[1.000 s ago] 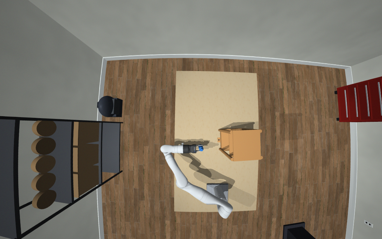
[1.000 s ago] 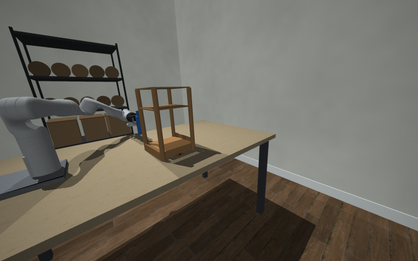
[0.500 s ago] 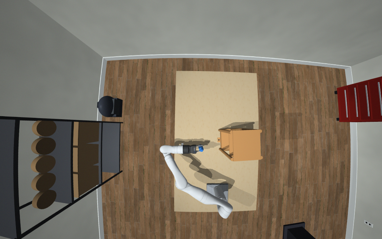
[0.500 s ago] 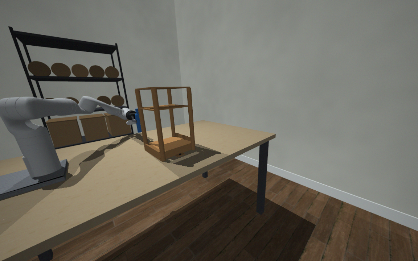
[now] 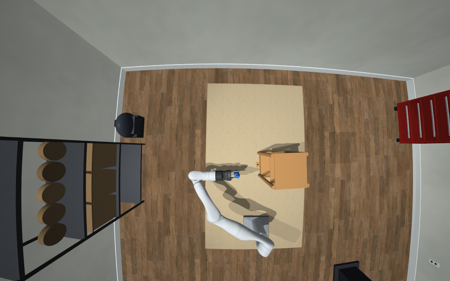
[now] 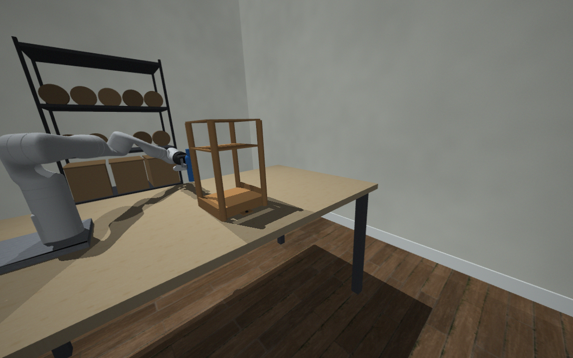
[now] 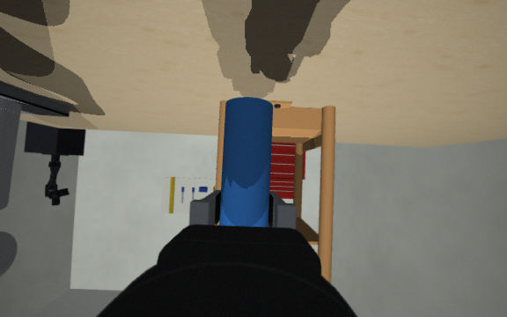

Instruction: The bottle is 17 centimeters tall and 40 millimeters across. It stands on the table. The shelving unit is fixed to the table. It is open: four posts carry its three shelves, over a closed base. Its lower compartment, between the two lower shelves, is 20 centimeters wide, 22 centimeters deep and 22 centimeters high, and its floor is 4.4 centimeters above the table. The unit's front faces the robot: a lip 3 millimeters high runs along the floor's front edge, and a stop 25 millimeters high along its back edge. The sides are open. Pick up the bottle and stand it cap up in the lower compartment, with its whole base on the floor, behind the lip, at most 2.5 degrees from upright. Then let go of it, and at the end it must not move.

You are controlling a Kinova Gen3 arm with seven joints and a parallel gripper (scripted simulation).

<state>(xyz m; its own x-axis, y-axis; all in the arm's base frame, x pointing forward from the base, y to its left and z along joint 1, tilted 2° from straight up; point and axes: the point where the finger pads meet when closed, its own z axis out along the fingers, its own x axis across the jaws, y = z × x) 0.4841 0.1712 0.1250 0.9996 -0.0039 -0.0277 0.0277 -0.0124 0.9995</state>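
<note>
Now: hand 5 cm short of the wooden shelving unit, 33 cm to the left of it and 3 cm below it. Round my hand: bottle 3 cm above.
</note>
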